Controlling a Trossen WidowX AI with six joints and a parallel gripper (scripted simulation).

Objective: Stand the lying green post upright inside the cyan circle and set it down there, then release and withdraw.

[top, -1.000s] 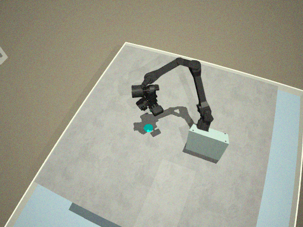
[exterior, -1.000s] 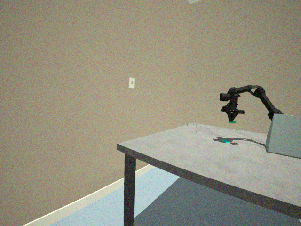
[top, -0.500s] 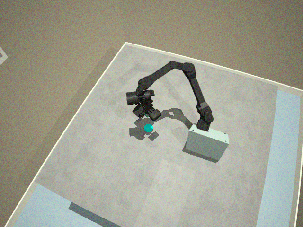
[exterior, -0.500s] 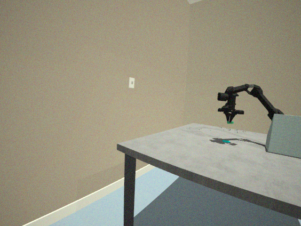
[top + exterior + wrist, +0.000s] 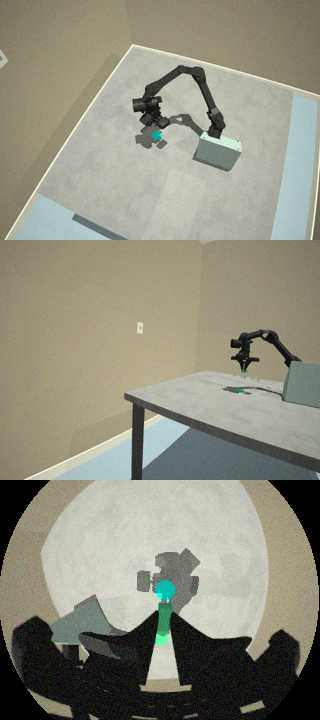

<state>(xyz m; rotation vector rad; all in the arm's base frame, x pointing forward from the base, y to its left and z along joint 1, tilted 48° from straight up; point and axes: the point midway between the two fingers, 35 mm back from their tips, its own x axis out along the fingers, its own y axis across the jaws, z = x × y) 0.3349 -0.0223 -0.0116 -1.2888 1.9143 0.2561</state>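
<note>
Right now my gripper tip is 14 cm above the cyan circle. The rest, counted from my gripper tip: green post: 1 cm behind, 2 cm to the right.
</note>
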